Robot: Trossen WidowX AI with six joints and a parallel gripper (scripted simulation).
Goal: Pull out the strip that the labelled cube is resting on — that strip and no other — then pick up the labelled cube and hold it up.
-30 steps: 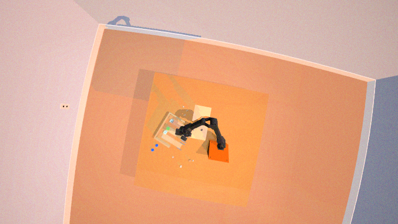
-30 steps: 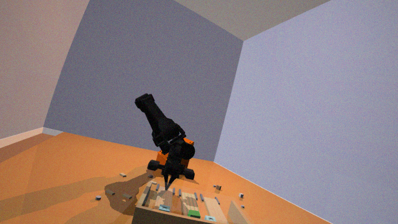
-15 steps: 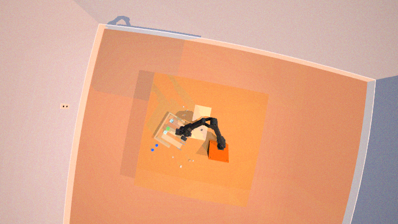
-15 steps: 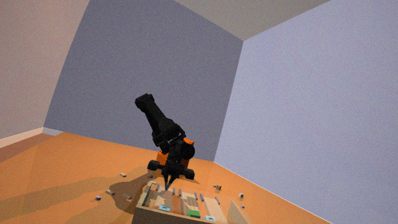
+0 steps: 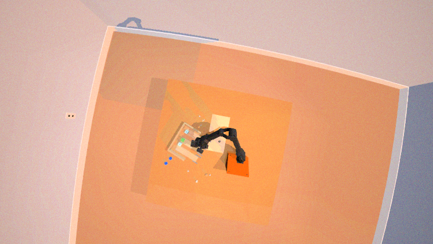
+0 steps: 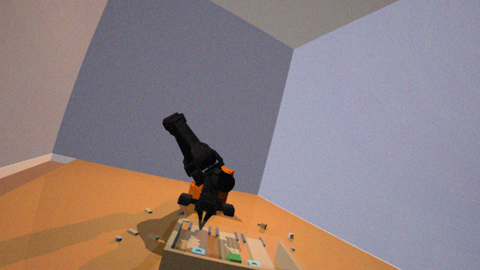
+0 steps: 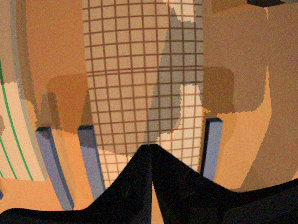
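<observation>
Now: the pale gridded strip 90 mm ahead of my gripper tip and 40 mm to the right of it.
</observation>
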